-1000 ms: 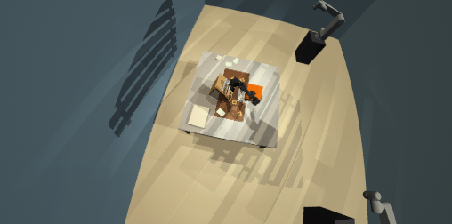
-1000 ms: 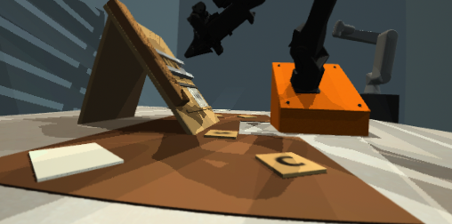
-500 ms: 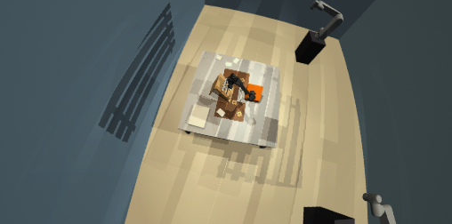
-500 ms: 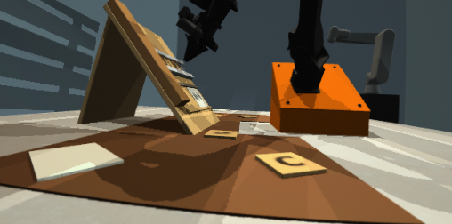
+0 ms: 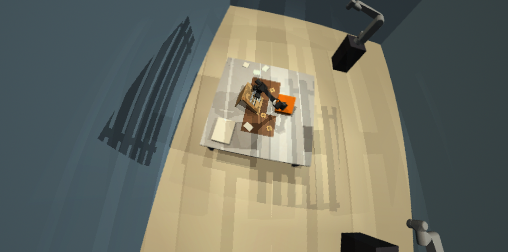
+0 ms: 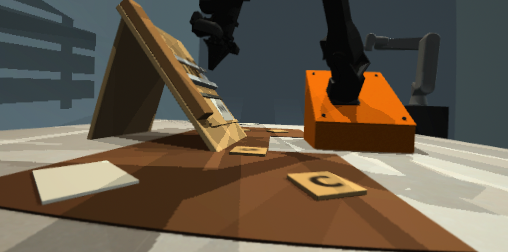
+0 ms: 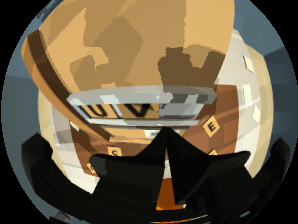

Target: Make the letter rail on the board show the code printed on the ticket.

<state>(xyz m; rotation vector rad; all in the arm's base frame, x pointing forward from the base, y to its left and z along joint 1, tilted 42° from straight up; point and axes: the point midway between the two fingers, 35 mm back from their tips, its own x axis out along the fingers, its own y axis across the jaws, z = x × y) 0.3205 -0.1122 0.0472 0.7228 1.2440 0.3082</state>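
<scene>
The tan tile marked v is 3 cm ahead of my gripper tip, 3 cm to the left of it and 2 cm below it. Also, from my gripper tip: u tile (4 cm ahead, 10 cm to the left, 2 cm below); brown mat (13 cm behind, 5 cm to the left, 18 cm below); e tile (7 cm behind, 18 cm to the right, 18 cm below).
</scene>
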